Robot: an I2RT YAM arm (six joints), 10 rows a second.
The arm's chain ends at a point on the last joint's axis. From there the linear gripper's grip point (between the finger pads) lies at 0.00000 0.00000 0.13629 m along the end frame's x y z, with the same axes.
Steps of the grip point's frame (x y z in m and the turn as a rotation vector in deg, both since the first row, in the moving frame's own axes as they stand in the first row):
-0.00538, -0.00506, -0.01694, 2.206, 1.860, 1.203
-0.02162, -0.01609, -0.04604, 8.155, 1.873, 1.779
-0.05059, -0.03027, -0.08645, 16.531, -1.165, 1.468
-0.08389, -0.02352, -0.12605, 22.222, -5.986, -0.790
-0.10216, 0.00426, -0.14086, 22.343, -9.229, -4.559
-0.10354, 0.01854, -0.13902, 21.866, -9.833, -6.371
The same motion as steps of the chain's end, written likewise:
-0.00986, 0.00014, -0.01677, 2.206, 1.860, 1.203
-0.02636, 0.00317, -0.04459, 8.155, 1.873, 1.779
-0.04836, 0.00854, -0.08079, 16.531, -1.165, 1.468
-0.06967, 0.02783, -0.11520, 22.222, -5.986, -0.790
-0.07879, 0.05493, -0.12891, 22.343, -9.229, -4.559
-0.07803, 0.06766, -0.12727, 21.866, -9.833, -6.371

